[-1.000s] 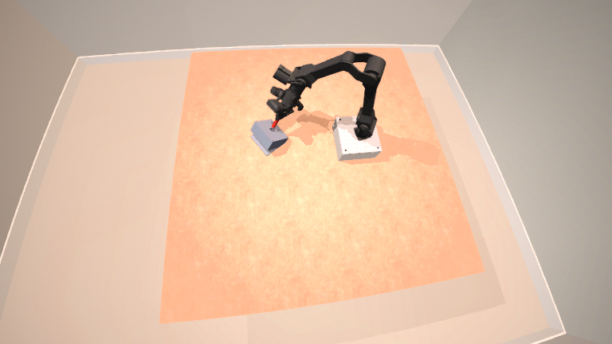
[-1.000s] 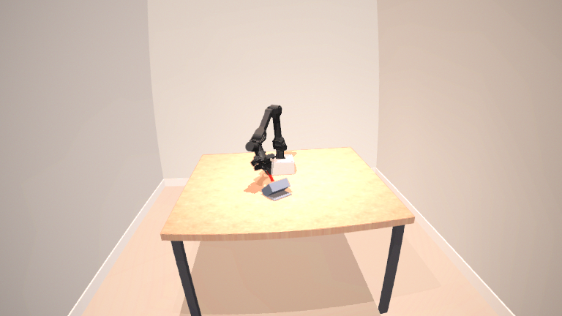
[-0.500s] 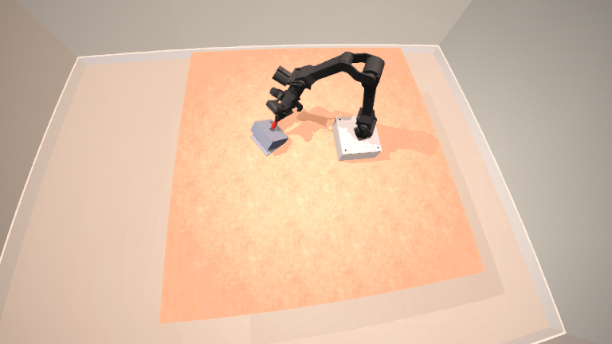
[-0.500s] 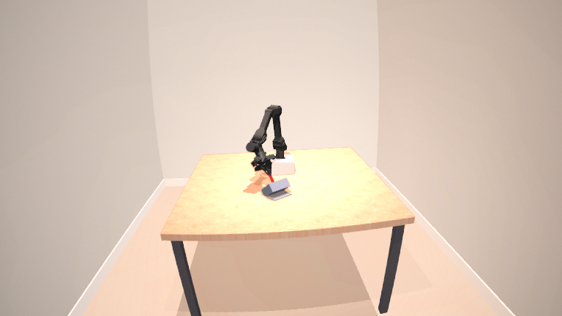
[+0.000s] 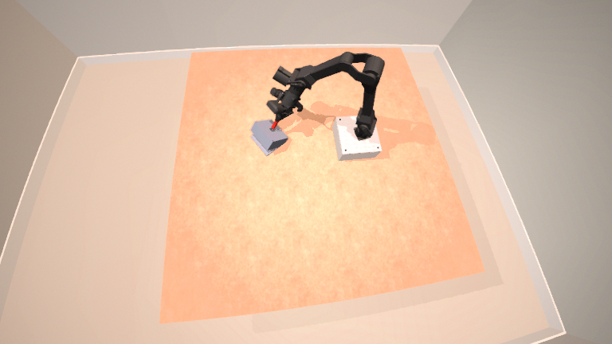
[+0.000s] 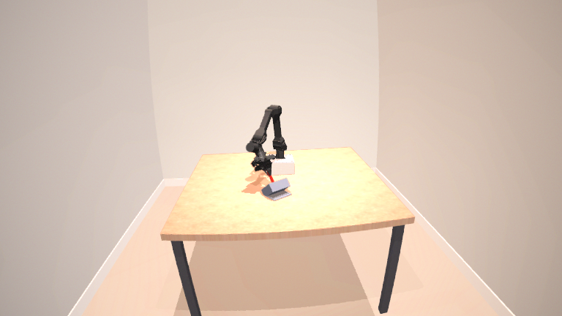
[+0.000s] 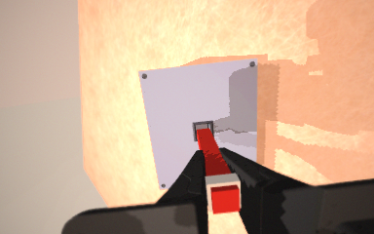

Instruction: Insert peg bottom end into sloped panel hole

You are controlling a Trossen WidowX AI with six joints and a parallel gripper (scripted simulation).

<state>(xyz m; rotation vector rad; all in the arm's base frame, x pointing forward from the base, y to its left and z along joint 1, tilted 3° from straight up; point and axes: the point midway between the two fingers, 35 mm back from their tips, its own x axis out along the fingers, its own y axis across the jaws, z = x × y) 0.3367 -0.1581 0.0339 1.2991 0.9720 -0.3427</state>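
Right now the grey sloped panel is 40 mm ahead of my gripper tip, 20 mm to the left of it and 60 mm below it. The rest, counted from my gripper tip: red peg (10 mm behind, 10 mm above).
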